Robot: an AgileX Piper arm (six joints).
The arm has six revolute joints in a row. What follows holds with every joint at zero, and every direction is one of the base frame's. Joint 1 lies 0.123 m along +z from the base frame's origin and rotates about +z. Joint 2 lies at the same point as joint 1 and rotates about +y. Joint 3 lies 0.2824 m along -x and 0.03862 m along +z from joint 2 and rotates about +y. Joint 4 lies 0.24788 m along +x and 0.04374 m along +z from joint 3 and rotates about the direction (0.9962, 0, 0.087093). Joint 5 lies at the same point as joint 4 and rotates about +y. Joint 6 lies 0.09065 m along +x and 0.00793 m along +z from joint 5 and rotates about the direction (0.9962, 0, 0.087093). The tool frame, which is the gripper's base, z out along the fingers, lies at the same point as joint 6; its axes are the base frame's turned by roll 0, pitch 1.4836 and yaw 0 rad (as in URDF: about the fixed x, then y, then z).
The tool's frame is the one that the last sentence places.
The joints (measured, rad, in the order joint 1, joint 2, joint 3, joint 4, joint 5, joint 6), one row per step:
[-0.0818 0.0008 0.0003 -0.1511 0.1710 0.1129]
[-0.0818 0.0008 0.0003 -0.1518 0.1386 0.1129]
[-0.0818 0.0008 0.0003 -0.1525 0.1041 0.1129]
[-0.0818 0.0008 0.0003 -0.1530 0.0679 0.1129]
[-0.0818 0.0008 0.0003 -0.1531 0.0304 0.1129]
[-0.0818 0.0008 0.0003 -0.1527 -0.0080 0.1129]
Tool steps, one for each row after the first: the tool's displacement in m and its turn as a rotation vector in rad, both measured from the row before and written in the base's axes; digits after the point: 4 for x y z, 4 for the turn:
[0.0002 0.0004 0.0029 -0.0037 -0.0318 0.0048]
[0.0002 0.0005 0.0031 -0.0039 -0.0339 0.0051]
[0.0000 0.0005 0.0033 -0.0039 -0.0356 0.0054]
[-0.0001 0.0005 0.0034 -0.0036 -0.0369 0.0057]
[-0.0002 0.0006 0.0034 -0.0032 -0.0378 0.0059]

